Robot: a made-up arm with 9 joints. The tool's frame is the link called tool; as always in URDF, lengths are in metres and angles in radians. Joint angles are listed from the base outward.
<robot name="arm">
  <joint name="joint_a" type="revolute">
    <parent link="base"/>
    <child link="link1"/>
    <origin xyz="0.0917 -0.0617 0.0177" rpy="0 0 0"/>
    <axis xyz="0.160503 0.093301 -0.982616"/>
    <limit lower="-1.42" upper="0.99"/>
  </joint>
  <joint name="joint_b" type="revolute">
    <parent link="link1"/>
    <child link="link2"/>
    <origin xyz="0.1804 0.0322 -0.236" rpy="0 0 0"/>
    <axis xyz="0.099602 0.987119 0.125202"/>
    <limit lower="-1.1" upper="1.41"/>
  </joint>
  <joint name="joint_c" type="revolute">
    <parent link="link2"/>
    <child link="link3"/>
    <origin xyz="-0.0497 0.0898 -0.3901" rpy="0 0 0"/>
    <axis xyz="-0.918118 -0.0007 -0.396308"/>
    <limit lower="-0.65" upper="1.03"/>
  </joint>
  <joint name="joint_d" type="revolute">
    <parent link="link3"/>
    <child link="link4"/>
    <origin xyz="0.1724 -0.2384 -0.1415" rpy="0 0 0"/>
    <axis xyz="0 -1 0"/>
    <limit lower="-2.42" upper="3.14"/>
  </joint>
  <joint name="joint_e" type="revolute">
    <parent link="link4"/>
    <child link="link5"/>
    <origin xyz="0.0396 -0.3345 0.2" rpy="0 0 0"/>
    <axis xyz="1 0 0"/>
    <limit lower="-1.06" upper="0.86"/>
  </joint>
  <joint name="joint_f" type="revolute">
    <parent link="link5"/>
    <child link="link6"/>
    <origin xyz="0.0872 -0.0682 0.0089" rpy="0 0 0"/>
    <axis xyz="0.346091 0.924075 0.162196"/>
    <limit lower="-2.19" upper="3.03"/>
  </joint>
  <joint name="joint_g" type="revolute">
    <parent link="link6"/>
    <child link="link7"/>
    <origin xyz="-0.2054 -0.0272 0.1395" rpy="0 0 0"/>
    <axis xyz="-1 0 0"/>
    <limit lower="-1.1" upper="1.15"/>
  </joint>
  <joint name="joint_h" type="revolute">
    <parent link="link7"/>
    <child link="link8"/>
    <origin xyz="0.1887 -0.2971 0.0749" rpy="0 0 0"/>
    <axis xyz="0 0 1"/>
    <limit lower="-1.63" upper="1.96"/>
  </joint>
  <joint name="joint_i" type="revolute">
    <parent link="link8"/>
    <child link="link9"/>
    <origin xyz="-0.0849 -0.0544 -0.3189" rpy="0 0 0"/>
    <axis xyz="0 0 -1"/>
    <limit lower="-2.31" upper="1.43"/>
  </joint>
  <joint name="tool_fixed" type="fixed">
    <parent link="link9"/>
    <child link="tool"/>
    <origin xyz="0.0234 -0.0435 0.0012" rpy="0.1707 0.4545 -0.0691"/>
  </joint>
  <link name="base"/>
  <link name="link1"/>
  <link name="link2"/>
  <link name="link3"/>
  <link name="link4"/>
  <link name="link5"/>
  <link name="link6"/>
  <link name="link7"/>
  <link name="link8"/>
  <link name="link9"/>
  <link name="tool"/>
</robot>
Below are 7 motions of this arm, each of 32 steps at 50 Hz.
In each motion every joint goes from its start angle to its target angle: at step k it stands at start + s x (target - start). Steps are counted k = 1, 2, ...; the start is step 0. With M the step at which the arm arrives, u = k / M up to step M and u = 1 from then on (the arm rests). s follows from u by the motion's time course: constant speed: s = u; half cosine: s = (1 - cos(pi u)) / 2; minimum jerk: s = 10 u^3 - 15 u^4 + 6 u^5.
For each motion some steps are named. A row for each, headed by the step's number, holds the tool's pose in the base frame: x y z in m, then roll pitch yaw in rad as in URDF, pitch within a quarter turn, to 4 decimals.
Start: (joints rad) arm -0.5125 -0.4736 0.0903 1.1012 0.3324 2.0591 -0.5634 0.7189 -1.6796
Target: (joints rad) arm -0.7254 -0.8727 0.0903 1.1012 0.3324 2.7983 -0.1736 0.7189 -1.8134
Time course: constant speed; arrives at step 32
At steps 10, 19, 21, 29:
10: 0.8070 -0.5859 -0.5847 0.1741 -0.3780 -2.6669
19: 0.8964 -0.5555 -0.5221 0.3099 -0.3839 -2.5542
21: 0.9153 -0.5465 -0.5075 0.3394 -0.3880 -2.5292
29: 0.9865 -0.5033 -0.4472 0.4541 -0.4140 -2.4307

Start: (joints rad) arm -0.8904 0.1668 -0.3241 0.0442 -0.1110 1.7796 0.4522 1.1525 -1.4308
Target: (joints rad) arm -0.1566 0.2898 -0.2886 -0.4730 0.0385 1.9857 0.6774 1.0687 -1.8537
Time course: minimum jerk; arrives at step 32
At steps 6, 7, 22, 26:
6: 1.0668 -0.3722 -0.9561 -0.0161 -1.1570 -1.7841
7: 1.0580 -0.3873 -0.9625 -0.0747 -1.1654 -1.7419
22: 0.6189 -0.7280 -1.1672 -1.4982 -0.7920 -0.9069
26: 0.5134 -0.7532 -1.1999 -1.6013 -0.6647 -0.9291

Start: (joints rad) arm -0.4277 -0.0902 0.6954 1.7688 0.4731 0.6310 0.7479 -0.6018 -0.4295
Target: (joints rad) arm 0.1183 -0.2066 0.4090 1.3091 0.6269 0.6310 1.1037 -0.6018 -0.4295
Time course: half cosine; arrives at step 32
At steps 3, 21, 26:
3: 0.2953 -0.7846 0.0942 -1.1542 -0.7423 0.9910
21: 0.1130 -0.9253 -0.0432 -0.8343 -0.7505 0.2669
26: 0.0614 -0.9521 -0.0808 -0.7615 -0.7277 0.1016

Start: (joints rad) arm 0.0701 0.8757 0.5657 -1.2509 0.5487 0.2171 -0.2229 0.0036 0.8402
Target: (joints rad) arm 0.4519 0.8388 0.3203 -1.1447 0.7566 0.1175 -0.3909 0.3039 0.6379
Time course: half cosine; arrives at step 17
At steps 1, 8, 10, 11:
1: 0.0101 -0.7510 -0.2241 -1.5820 -0.1316 -2.8768
8: -0.1998 -0.6685 -0.3451 -1.6953 0.1791 3.0574
10: -0.2737 -0.6125 -0.3949 -1.7532 0.2974 2.8985
11: -0.3050 -0.5822 -0.4180 -1.7833 0.3509 2.8199

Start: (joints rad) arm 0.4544 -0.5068 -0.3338 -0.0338 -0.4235 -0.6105 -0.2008 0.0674 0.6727
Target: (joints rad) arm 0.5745 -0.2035 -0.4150 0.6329 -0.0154 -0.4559 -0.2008 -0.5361 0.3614
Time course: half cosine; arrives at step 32
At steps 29, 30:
29: 0.1691 -0.9078 -1.0413 1.3972 0.0021 -1.3125
30: 0.1682 -0.9040 -1.0448 1.4053 0.0074 -1.3124

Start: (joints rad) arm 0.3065 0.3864 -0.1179 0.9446 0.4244 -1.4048 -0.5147 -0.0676 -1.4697
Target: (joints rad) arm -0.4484 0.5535 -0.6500 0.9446 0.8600 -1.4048 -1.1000 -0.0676 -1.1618
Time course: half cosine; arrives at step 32
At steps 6, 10, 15, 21, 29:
6: 0.2373 -0.7641 -0.8342 -1.4023 -0.8594 1.1796
10: 0.3370 -0.7037 -0.8743 -1.4407 -0.9987 1.4217
15: 0.4626 -0.5756 -0.9216 -1.6803 -1.2100 1.9754
21: 0.5448 -0.4000 -0.9489 -2.6385 -1.3055 -2.9941
29: 0.5580 -0.2656 -0.9489 3.0463 -1.1393 -2.1209

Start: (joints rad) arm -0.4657 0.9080 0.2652 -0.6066 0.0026 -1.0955 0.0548 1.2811 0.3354
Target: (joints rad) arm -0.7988 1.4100 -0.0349 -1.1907 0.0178 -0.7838 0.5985 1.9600 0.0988
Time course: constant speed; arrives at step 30
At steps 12, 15, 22, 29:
12: 0.8386 -0.7019 -0.6783 1.6208 0.8138 -3.0003
15: 0.8228 -0.6999 -0.7248 1.6787 0.6121 -2.8856
22: 0.7626 -0.7138 -0.8230 1.7109 0.1167 -2.7117
29: 0.6742 -0.7576 -0.8949 1.6700 -0.3967 -2.5790

